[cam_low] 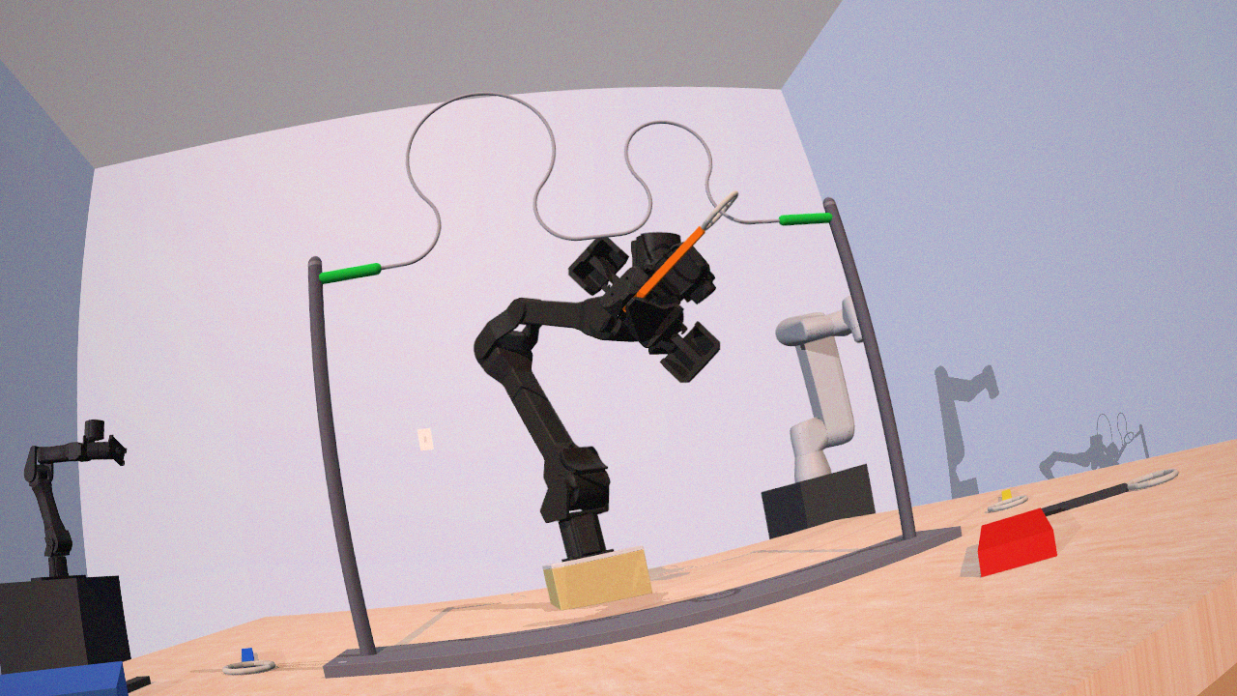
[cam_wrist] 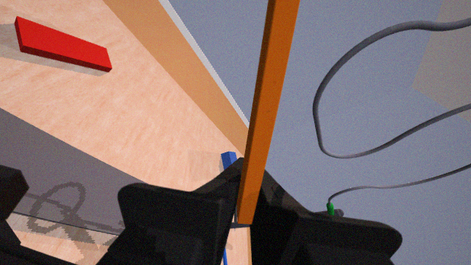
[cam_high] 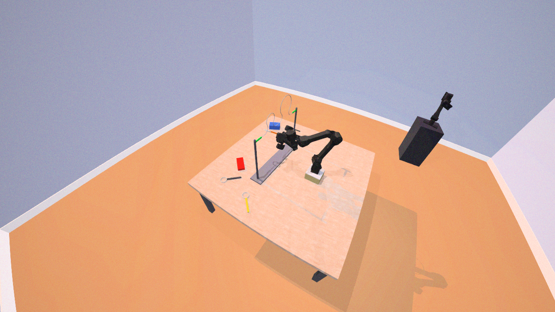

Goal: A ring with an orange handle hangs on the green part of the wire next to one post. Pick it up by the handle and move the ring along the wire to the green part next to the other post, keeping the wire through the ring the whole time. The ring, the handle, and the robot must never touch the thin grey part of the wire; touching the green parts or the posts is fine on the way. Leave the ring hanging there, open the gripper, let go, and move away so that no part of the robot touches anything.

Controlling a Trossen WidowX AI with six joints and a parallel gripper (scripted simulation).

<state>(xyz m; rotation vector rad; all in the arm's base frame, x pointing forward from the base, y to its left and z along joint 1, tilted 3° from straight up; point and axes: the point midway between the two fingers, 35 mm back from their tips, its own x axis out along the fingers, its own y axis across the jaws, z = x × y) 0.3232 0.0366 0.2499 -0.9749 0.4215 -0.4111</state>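
The wire rig lies 40 mm to the right of my gripper tip, 30 mm below it and 20 mm ahead of it. The rest, counted from my gripper tip: orange-handled ring: 80 mm to the left, 50 mm above, 20 mm ahead; red block: 320 mm below, 280 mm ahead, 180 mm to the left; black-handled ring: 370 mm to the left, 320 mm below, 260 mm ahead.
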